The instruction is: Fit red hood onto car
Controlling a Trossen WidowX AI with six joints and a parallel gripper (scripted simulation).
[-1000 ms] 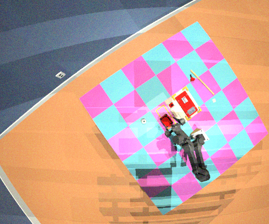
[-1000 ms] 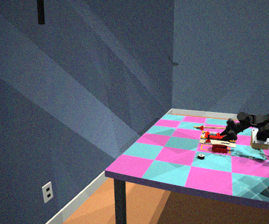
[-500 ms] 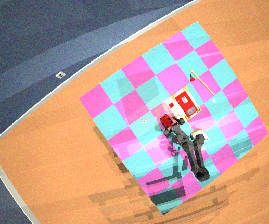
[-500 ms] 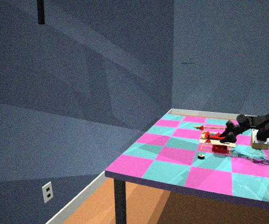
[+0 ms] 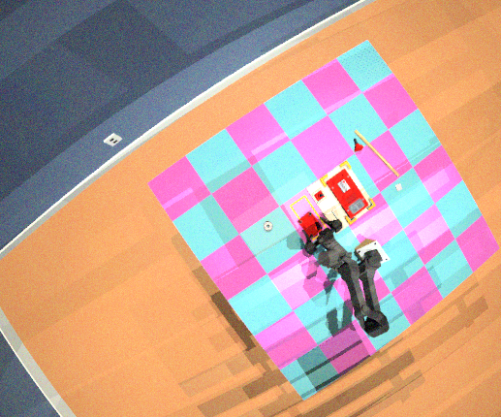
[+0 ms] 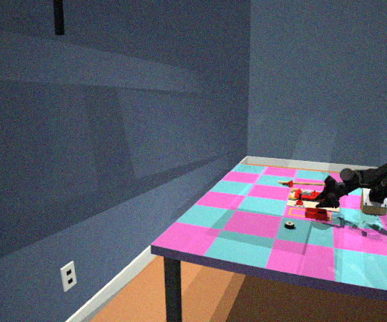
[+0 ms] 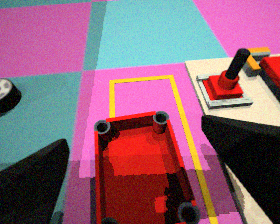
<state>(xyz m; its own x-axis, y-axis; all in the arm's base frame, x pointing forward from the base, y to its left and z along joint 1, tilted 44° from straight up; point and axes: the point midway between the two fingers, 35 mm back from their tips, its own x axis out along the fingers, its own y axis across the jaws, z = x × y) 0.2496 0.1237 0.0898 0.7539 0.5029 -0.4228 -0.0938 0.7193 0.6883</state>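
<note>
My gripper tip is 1 cm past the red hood and 5 cm above it. Also, from my gripper tip: wooden stick 9 cm ahead, 46 cm to the right, 6 cm below.
</note>
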